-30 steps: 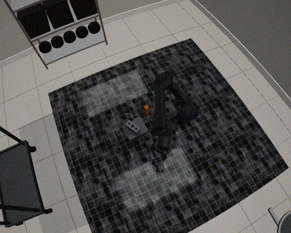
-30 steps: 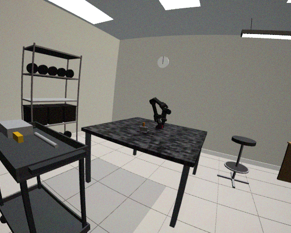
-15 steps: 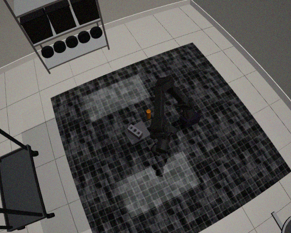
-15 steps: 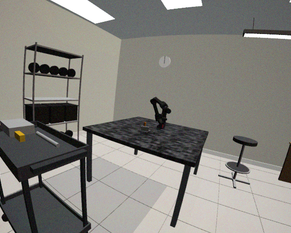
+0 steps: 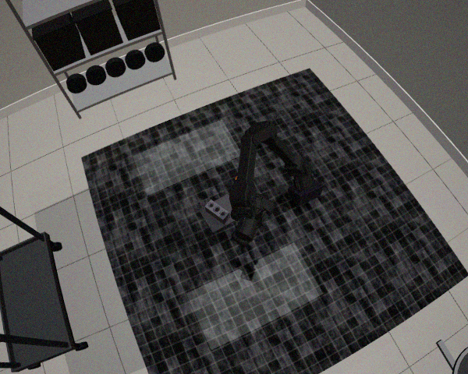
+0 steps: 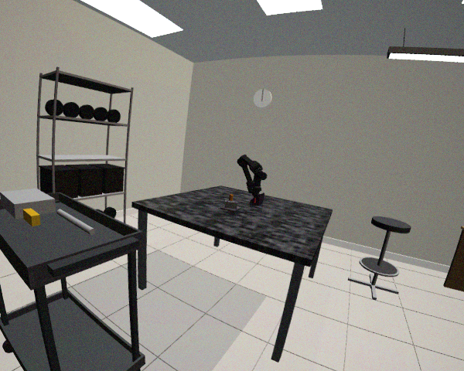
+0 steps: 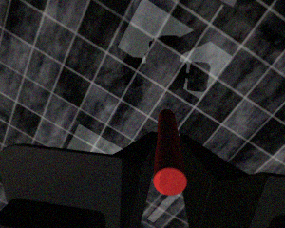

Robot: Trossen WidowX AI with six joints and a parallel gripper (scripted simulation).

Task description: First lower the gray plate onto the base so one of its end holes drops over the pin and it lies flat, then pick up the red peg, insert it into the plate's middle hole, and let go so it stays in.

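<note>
My gripper tip is 10 cm short of the gray plate, 15 cm to the left of it and 7 cm above it. From my gripper tip the other things lie so: gray base: 8 cm ahead, 14 cm to the right, 10 cm below; orange cylinder: 3 cm behind, 24 cm to the right, 7 cm below; red peg: right at my gripper tip.
</note>
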